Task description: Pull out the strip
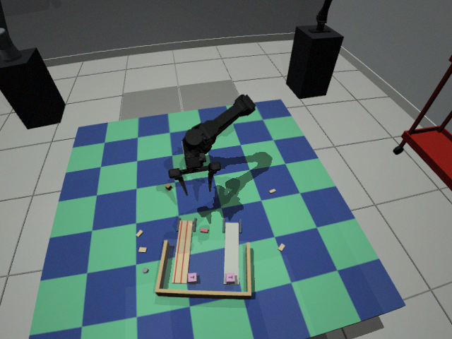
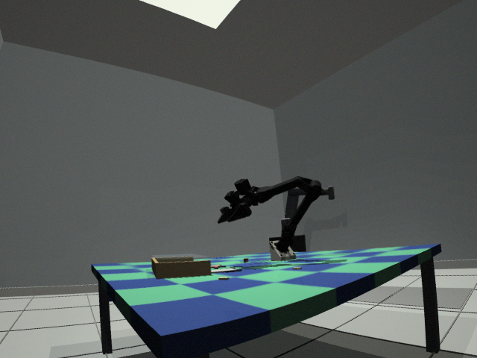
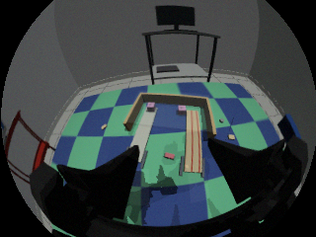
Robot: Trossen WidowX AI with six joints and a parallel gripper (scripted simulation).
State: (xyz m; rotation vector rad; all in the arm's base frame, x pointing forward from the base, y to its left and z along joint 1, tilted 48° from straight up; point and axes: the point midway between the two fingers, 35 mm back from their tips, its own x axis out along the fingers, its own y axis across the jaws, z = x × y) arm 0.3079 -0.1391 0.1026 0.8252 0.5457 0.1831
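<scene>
The red block lies 200 mm below my gripper tip and 50 mm ahead of it. Round my gripper tip: grey disc (250 mm to the right, 200 mm below, 150 mm ahead).
</scene>
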